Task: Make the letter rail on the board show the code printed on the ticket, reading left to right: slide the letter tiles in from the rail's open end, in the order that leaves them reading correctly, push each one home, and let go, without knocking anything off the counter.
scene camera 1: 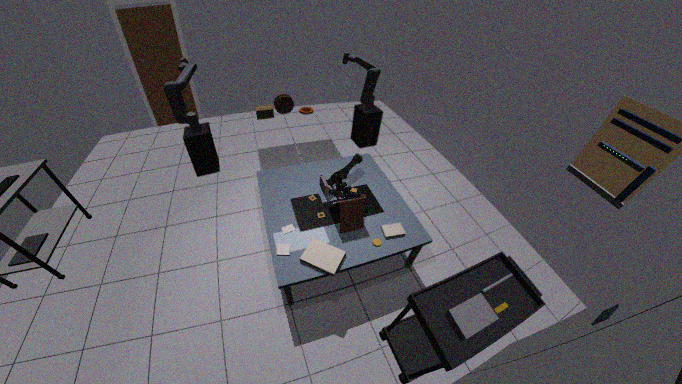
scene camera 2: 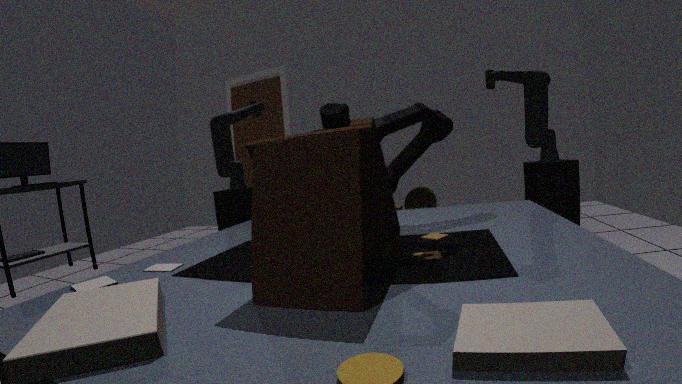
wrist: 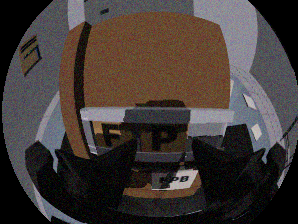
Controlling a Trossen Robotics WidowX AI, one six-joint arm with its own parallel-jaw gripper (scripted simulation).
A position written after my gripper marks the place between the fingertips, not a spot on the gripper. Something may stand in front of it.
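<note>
My gripper (wrist: 165, 143) open, empty, holding nothing. Brown letter board (scene camera 2: 321, 201), (scene camera 1: 351, 211), (wrist: 164, 69). Black mat (scene camera 2: 475, 254), (scene camera 1: 305, 210), (wrist: 197, 201).
</note>
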